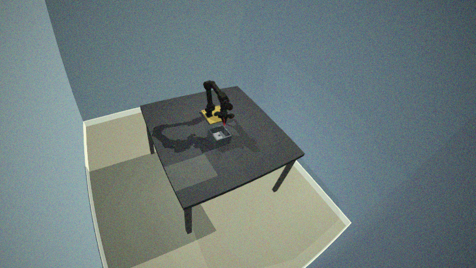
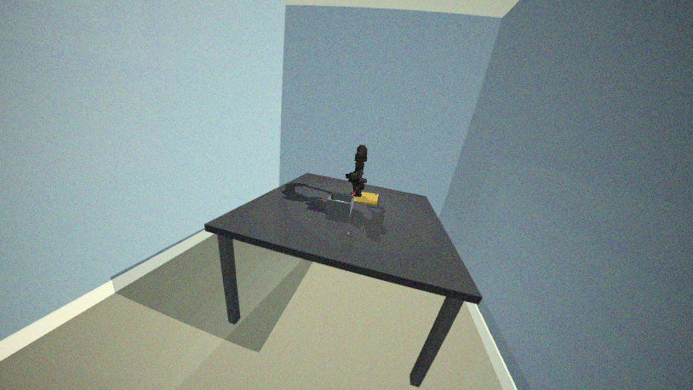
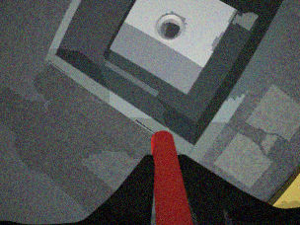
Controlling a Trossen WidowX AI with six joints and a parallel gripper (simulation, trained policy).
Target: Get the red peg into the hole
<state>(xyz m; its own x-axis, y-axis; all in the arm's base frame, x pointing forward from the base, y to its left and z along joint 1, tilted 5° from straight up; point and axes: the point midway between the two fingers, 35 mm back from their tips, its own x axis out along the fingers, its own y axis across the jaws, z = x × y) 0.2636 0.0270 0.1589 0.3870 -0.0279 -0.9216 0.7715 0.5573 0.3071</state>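
The plate is 9 cm below my gripper tip, 7 cm to the right of it and 6 cm ahead of it. The rest, counted from my gripper tip: grey box (10 cm below, 7 cm to the right, 6 cm ahead); then red peg (2 cm above, 1 cm behind).
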